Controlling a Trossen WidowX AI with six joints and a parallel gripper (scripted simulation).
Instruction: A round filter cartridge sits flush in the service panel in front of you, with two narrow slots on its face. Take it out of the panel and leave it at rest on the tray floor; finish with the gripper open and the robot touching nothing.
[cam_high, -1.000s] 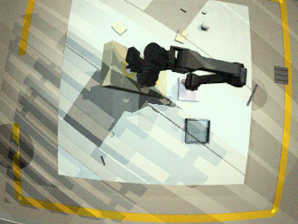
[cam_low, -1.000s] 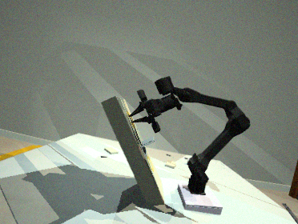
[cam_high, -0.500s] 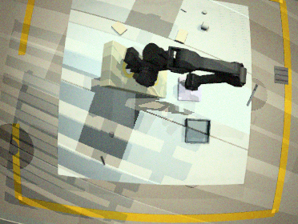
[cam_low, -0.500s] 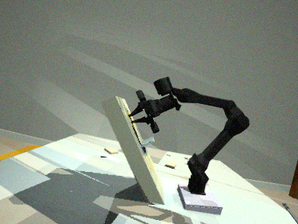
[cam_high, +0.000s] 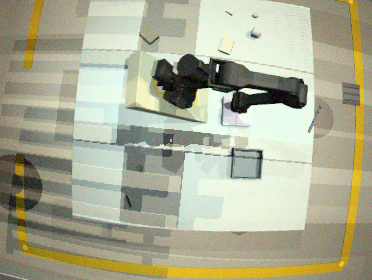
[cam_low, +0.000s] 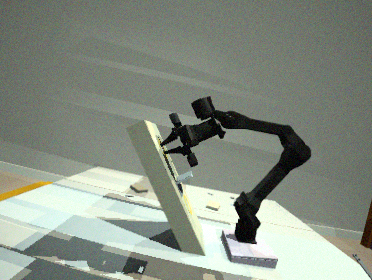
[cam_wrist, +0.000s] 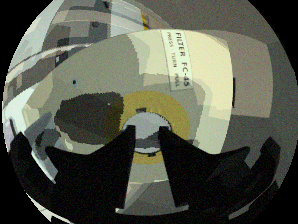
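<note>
Now: gripper tip 10 mm short of the round filter cartridge and 10 mm above it. Also, from my gripper tip: tray: 430 mm behind, 270 mm to the left, 270 mm below.
</note>
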